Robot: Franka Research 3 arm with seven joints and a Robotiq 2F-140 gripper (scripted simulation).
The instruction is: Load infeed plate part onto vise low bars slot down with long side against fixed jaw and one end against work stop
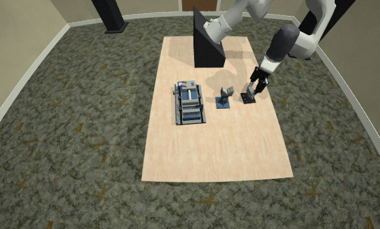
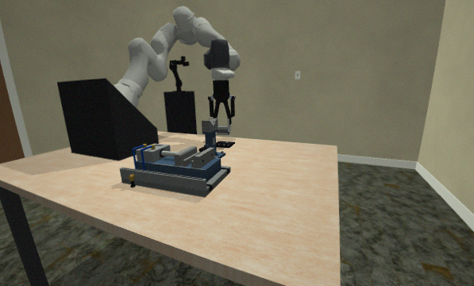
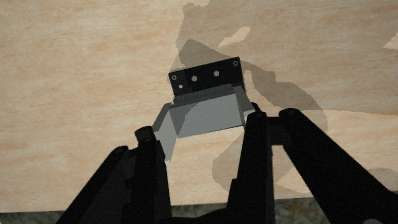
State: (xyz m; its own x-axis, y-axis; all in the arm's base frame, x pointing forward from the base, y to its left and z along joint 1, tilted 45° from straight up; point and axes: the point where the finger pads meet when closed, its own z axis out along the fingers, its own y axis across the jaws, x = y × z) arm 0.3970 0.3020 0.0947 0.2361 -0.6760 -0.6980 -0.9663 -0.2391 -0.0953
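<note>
Now: hand 10 cm above the black infeed plate, 1 cm to the right of it and 1 cm past it. The rest, counted from my hand: cylinder rod: 40 cm to the right, 7 cm ahead, 3 cm below; grey part: 3 cm below; work stop: 34 cm to the right, 14 cm ahead, 2 cm below.
</note>
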